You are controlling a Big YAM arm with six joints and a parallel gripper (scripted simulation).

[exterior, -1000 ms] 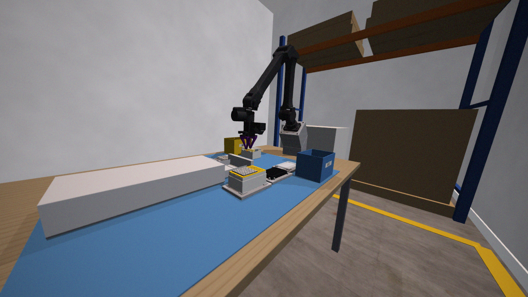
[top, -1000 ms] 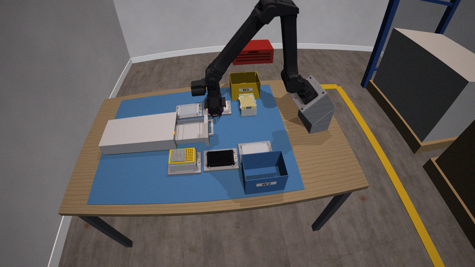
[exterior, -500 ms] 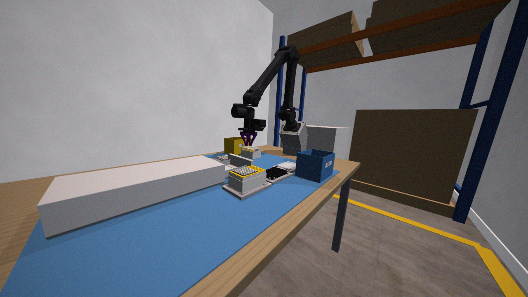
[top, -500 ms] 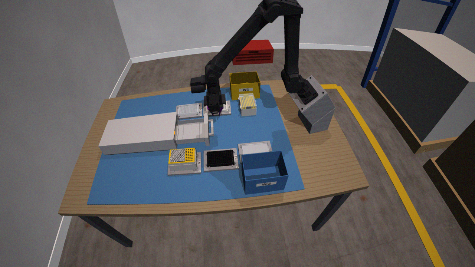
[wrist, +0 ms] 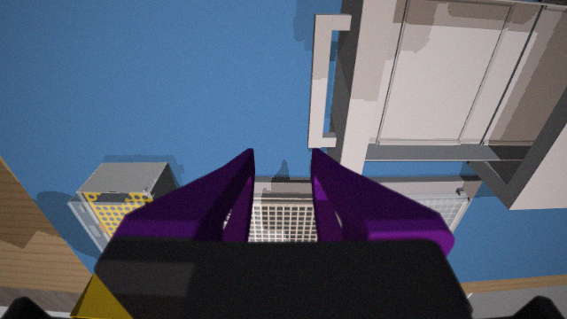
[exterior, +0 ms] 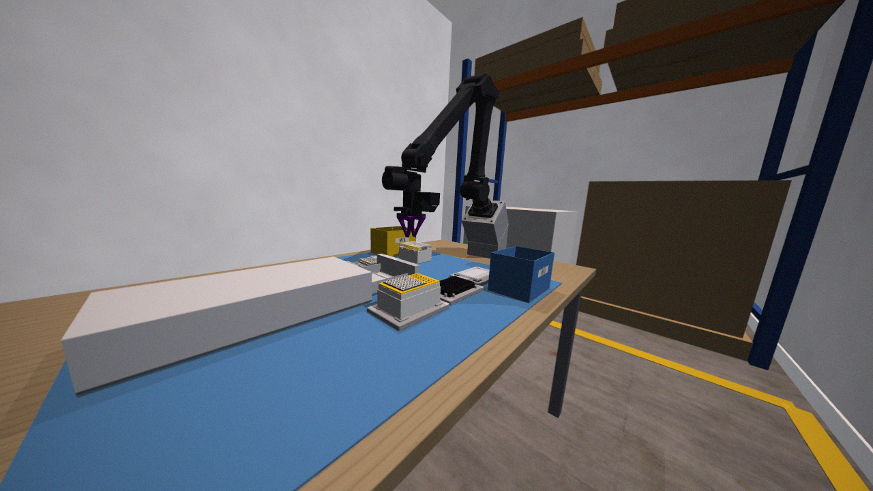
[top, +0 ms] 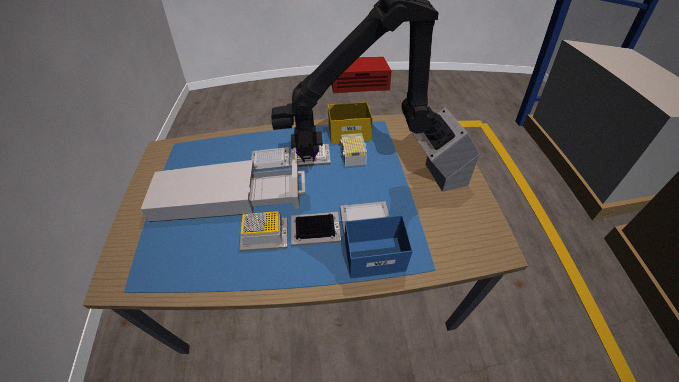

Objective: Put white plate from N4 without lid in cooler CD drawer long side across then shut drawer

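The grey nest is 19 cm to the right of my hand, 14 cm below it and 2 cm behind it. The rest, counted from my hand: drawer 18 cm ahead, 12 cm below, 2 cm to the right; then black plate 19 cm to the left, 13 cm below, 2 cm ahead; then yellow-topped tip box 19 cm ahead, 17 cm to the left, 9 cm below.
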